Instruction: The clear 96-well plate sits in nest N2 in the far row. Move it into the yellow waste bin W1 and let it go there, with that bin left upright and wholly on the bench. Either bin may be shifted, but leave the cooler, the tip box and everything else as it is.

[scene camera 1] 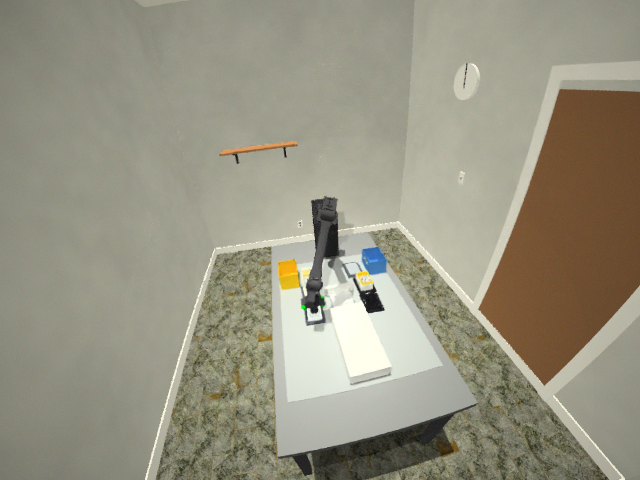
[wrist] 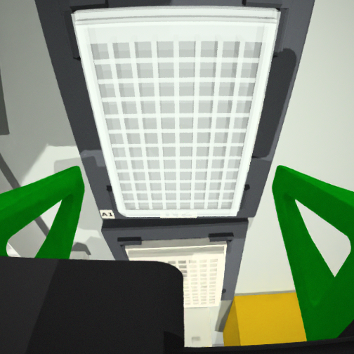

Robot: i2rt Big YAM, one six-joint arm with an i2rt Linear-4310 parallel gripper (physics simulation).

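Note:
The clear 96-well plate point(scene camera 1: 314, 315) point(wrist: 177, 110) sits flat in the dark nest N2 point(scene camera 1: 309, 321) point(wrist: 75, 100); an A1 tag shows at the nest's corner in the wrist view. My gripper point(scene camera 1: 313, 303) point(wrist: 178, 176) is open and empty, above the plate. In the wrist view its green fingers stand apart, one to either side of the plate's lower part, with gaps to it; how high they are is hard to tell. The yellow waste bin W1 point(scene camera 1: 288, 275) point(wrist: 267, 317) stands upright on the bench, at the left edge towards the arm's base; part of it shows in the wrist view behind the right finger.
A cream plate point(wrist: 205, 280) sits in a second dark nest point(wrist: 236, 250) beside N2. A long white box point(scene camera 1: 360, 343) lies mid-bench. To the right are a yellow-topped white box point(scene camera 1: 364, 280), a black holder point(scene camera 1: 372, 302) and a blue box point(scene camera 1: 374, 260). A translucent object point(scene camera 1: 340, 293) stands near the arm.

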